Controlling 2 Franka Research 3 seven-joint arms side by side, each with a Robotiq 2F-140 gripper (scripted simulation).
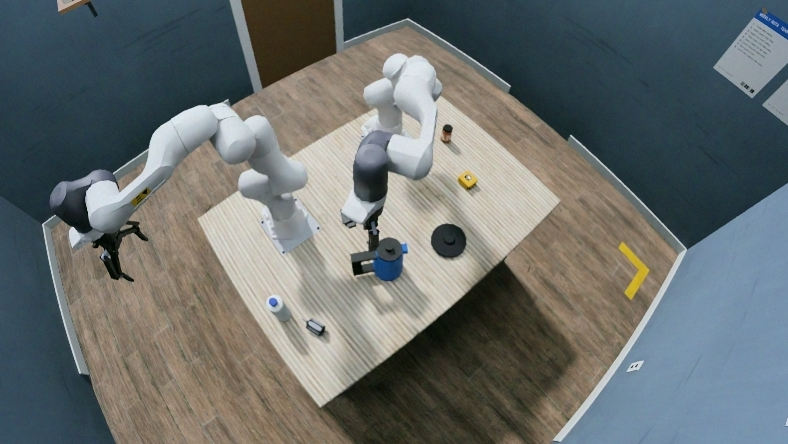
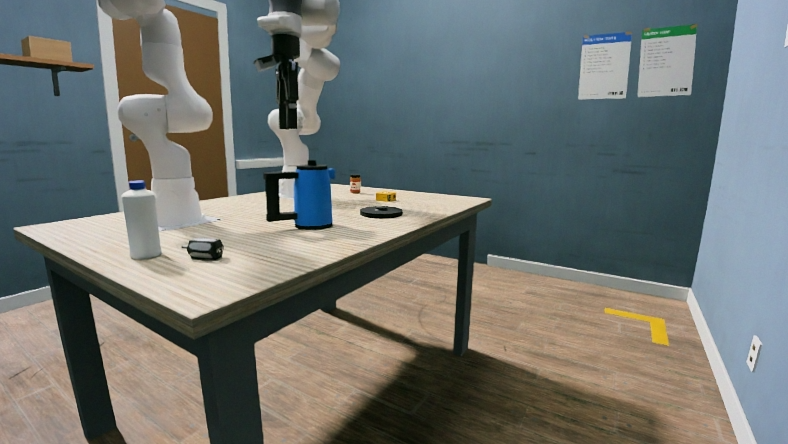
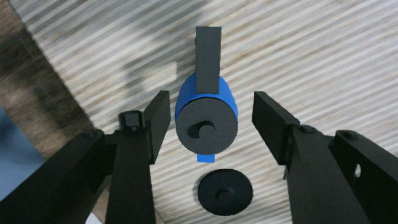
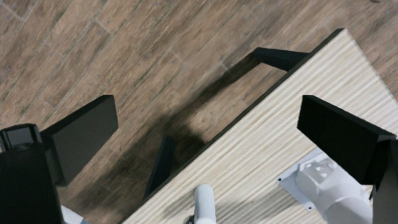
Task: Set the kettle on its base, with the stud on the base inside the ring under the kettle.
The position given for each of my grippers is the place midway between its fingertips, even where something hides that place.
Note:
I see my left gripper [image 2: 288,129], my right gripper [image 1: 138,259], a blue kettle [image 2: 312,188], a white bottle [image 2: 139,205], a round black base [image 1: 448,240] and a small dark object [image 2: 199,248].
The blue kettle is seen too in image 1 [image 1: 388,259] and in image 3 [image 3: 206,115]. The round black base is seen too in image 3 [image 3: 226,188]. My left gripper is seen too in image 3 [image 3: 211,106]. Image 4 misses the blue kettle: it is out of frame. Image 3 misses the white bottle: it is out of frame.

